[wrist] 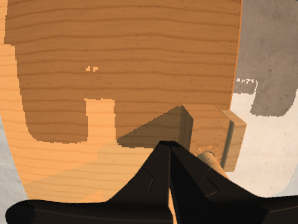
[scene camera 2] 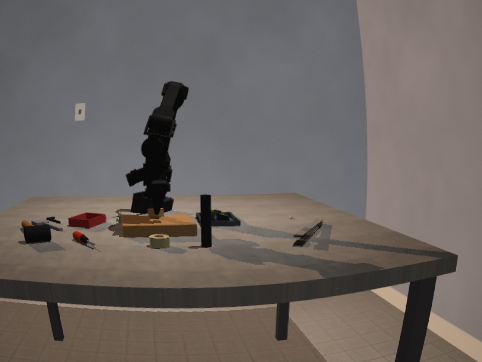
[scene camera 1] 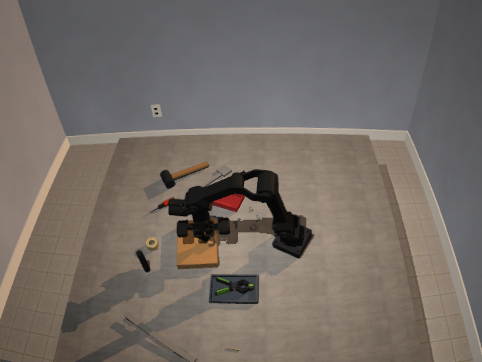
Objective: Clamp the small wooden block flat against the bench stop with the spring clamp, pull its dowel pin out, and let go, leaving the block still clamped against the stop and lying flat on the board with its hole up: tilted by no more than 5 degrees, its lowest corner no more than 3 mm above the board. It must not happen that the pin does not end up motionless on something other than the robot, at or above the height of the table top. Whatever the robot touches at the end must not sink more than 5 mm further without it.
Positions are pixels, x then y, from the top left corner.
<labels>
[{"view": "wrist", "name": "my gripper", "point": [166, 148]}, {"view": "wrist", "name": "small wooden block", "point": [203, 128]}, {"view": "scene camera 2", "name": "my gripper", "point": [156, 214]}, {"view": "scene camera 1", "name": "my gripper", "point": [206, 240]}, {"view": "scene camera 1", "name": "dark tray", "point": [234, 297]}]
</labels>
